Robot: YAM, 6 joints.
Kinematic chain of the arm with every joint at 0, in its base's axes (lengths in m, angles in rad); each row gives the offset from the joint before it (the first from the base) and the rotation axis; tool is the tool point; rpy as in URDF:
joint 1: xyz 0 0 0.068 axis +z
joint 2: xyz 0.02 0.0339 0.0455 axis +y
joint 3: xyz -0.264 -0.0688 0 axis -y
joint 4: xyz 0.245 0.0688 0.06 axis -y
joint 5: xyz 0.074 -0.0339 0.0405 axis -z
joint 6: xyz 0.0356 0 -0.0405 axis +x
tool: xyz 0 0 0 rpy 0 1.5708 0
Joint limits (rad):
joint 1: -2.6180..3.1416
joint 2: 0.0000..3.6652
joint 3: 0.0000..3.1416
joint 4: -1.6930..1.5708
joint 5: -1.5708..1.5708
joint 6: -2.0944..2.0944
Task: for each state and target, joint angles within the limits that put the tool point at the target. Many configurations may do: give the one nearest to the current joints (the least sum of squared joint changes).
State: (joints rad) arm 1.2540 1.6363 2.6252 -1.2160 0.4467 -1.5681
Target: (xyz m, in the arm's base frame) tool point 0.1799 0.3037 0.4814
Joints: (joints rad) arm 1.0804 1.8723 2.4479 -1.2708 0.4553 -1.5681
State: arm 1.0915 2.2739 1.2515 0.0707 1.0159 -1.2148
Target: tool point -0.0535 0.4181 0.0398
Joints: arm 1.7682 2.3248 1.2495 0.0723 0.9786 -1.2148
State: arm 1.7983 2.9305 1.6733 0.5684 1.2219 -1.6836
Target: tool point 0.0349 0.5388 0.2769
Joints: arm 1.5686 2.3601 1.9479 0.6557 1.2423 -1.6836
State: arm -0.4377 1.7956 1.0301 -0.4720 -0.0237 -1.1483
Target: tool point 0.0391 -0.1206 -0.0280
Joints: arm -1.2101 2.3254 0.5074 -0.4786 0.1688 -1.1483
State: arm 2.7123 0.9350 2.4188 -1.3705 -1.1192 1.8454
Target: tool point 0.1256 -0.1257 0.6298
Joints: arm 2.5311 0.9768 2.7460 -0.9123 -1.0568 1.8454
